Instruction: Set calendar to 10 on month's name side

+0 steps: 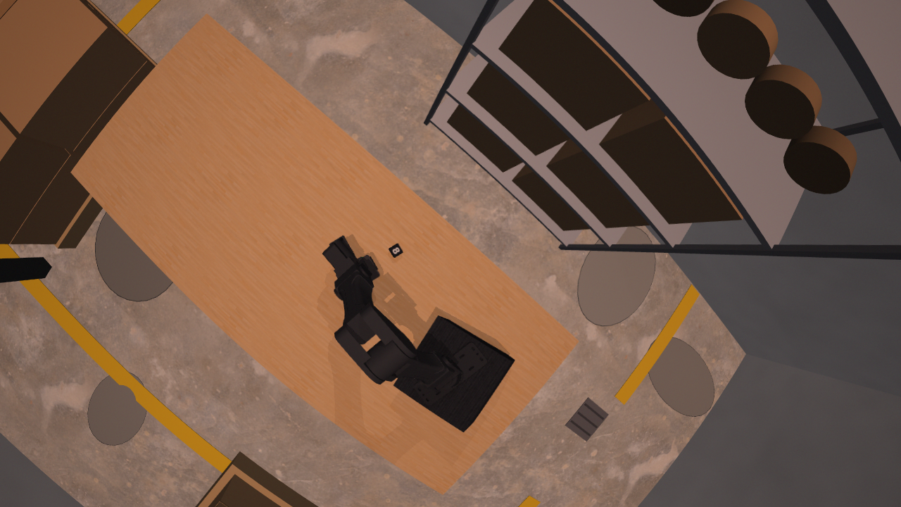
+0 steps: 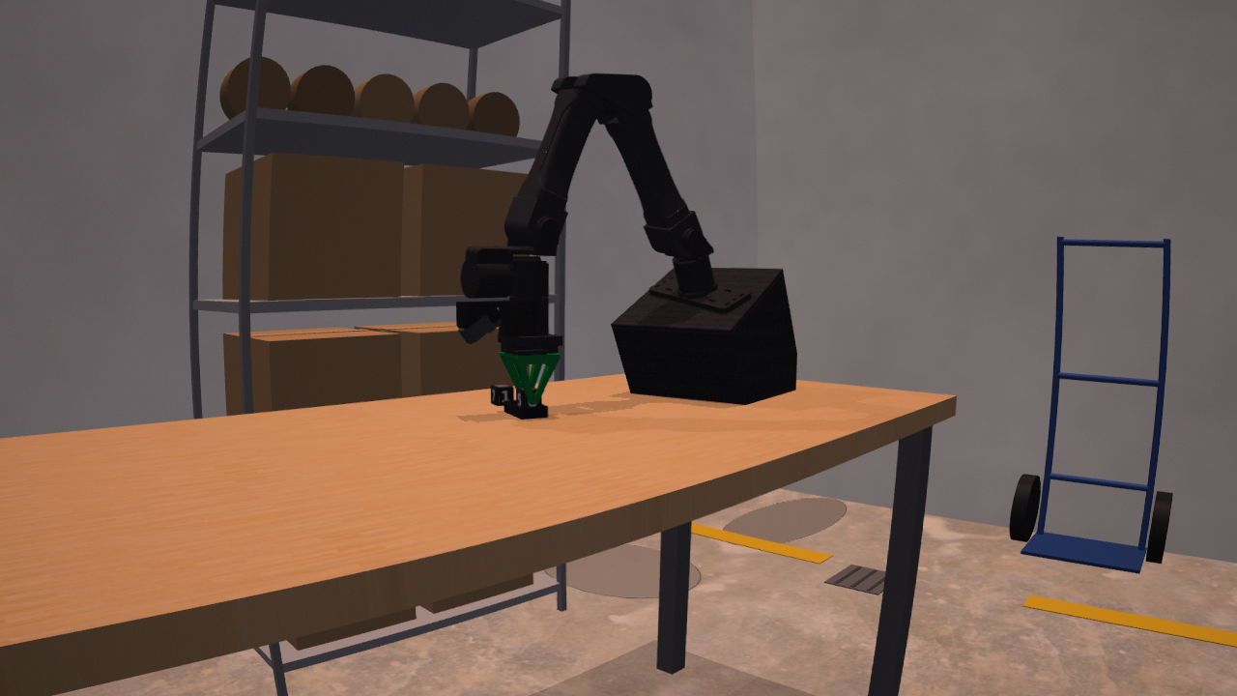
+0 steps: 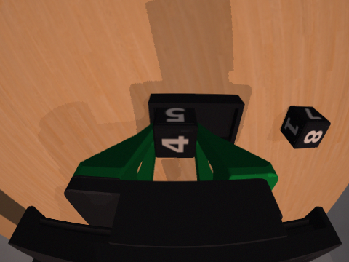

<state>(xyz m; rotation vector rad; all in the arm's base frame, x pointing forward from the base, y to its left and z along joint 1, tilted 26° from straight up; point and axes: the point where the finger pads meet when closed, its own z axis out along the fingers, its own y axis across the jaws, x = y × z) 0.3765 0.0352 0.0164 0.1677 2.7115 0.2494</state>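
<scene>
Now: the black tray 2 cm to the right of my hand and 2 cm below it.
</scene>
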